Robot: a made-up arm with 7 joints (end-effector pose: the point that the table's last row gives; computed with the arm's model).
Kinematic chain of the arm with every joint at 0, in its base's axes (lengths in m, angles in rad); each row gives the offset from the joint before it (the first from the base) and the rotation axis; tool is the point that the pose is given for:
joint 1: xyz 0 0 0.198 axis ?
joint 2: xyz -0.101 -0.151 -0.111 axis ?
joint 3: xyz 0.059 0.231 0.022 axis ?
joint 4: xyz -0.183 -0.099 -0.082 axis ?
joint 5: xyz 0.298 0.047 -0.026 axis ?
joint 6: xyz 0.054 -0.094 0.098 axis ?
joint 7: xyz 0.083 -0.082 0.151 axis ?
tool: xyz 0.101 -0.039 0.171
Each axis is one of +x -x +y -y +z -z.
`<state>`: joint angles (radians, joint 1 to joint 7).
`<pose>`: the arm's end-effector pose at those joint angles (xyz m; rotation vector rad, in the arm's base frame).
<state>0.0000 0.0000 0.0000 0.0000 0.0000 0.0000 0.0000</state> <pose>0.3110 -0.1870 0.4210 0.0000 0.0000 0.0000</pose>
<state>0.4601 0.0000 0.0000 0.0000 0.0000 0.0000 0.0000</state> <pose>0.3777 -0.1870 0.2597 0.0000 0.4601 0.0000</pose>
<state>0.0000 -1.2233 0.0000 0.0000 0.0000 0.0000 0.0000</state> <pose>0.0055 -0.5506 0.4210 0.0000 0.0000 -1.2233</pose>
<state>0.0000 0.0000 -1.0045 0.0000 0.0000 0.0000 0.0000</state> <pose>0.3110 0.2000 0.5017 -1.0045 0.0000 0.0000</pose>
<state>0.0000 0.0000 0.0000 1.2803 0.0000 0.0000 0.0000</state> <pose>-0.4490 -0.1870 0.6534 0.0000 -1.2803 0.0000</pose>
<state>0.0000 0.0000 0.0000 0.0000 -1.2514 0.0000 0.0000</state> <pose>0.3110 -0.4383 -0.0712 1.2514 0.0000 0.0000</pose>
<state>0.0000 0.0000 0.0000 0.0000 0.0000 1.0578 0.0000</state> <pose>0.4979 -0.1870 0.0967 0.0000 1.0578 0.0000</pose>
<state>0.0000 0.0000 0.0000 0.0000 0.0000 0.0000 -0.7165</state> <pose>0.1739 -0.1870 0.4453 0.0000 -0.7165 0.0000</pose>
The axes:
joint 1: +y
joint 2: +z
joint 3: +x
joint 4: -y
joint 5: -x
joint 6: +y
joint 7: +y

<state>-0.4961 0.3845 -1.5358 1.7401 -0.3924 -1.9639 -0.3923</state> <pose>-0.2838 -0.0540 0.2539 -1.0536 1.1958 -1.5924</pose>
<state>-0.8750 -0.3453 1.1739 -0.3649 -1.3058 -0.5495 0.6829</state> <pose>0.7199 0.1010 -0.0449 2.2892 -0.2551 1.0608</pose>
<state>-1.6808 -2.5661 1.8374 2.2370 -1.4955 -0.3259 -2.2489</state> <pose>0.3806 -0.1818 0.2453 1.5991 -1.1888 -0.7574</pose>
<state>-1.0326 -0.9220 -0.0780 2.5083 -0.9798 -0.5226 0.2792</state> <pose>-0.3885 0.0439 -0.3167 1.0103 2.7047 -0.5548</pose>
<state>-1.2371 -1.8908 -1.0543 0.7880 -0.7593 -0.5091 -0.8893</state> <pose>-0.3689 -0.1256 0.3564 -0.8983 -2.1681 -1.5358</pose>
